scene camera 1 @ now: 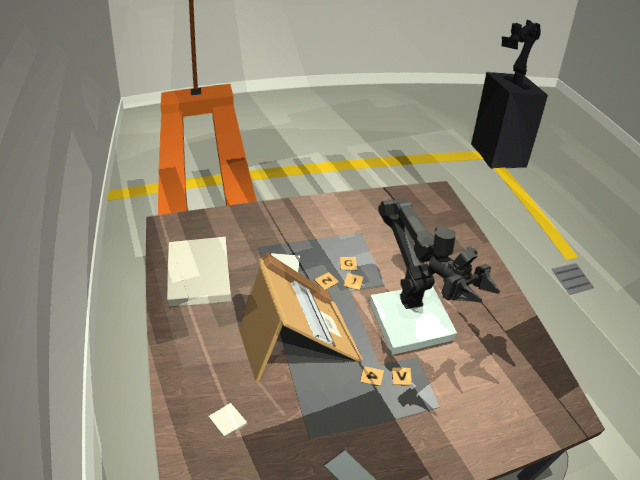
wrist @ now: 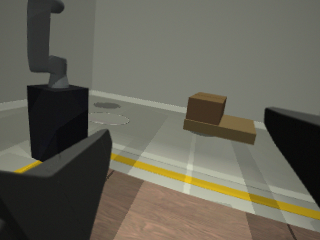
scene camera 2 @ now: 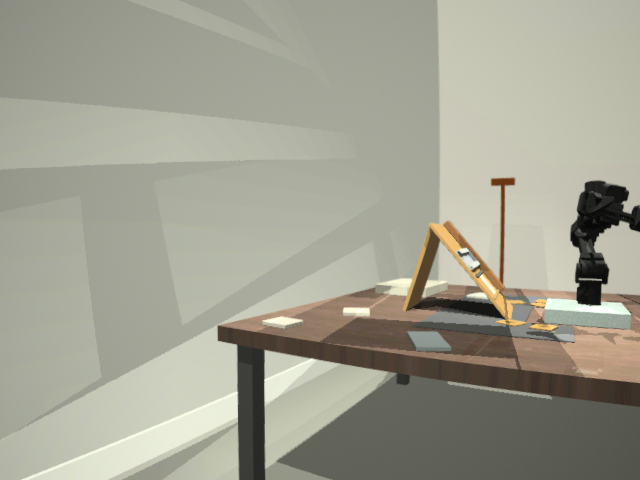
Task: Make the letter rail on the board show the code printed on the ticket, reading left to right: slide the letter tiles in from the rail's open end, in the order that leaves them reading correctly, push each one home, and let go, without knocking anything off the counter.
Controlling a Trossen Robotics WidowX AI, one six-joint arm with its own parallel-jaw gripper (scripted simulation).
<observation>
My gripper [scene camera 1: 490,296] is open, with nothing in its grasp. I also see a cream box [scene camera 1: 198,273] and a slanted wooden board [scene camera 1: 280,295].
The cream box shows as well in scene camera 2 [scene camera 2: 400,287]. My gripper shows as well in the wrist view [wrist: 187,126]. The slanted wooden board is seen too in scene camera 2 [scene camera 2: 447,233]. The wrist view does not show the cream box: it is out of frame.
</observation>
